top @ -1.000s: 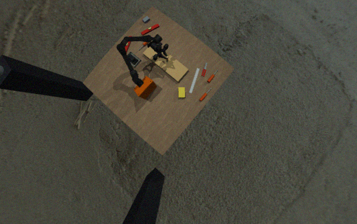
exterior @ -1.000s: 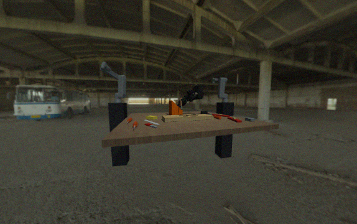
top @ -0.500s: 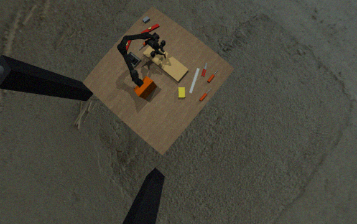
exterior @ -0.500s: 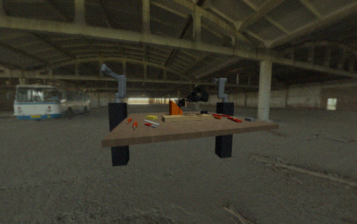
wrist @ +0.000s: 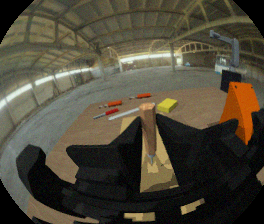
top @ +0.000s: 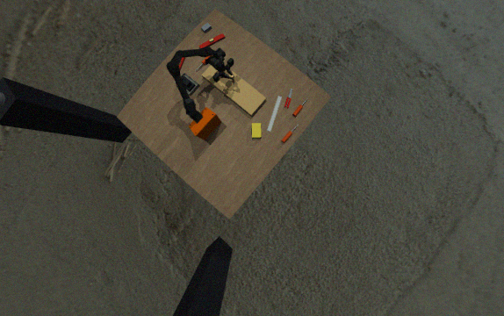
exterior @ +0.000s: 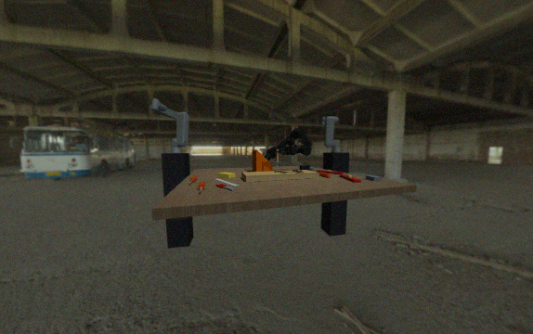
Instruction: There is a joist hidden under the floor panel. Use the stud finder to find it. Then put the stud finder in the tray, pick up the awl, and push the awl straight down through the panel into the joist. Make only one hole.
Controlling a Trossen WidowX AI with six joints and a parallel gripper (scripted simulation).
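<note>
Now: the awl 60 mm below my gripper tip. Round my gripper tip: grey tray 240 mm behind, 320 mm to the left, 170 mm below; white ruler 90 mm ahead, 350 mm to the right, 190 mm below; yellow stud finder 120 mm behind, 350 mm to the right, 170 mm below.
</note>
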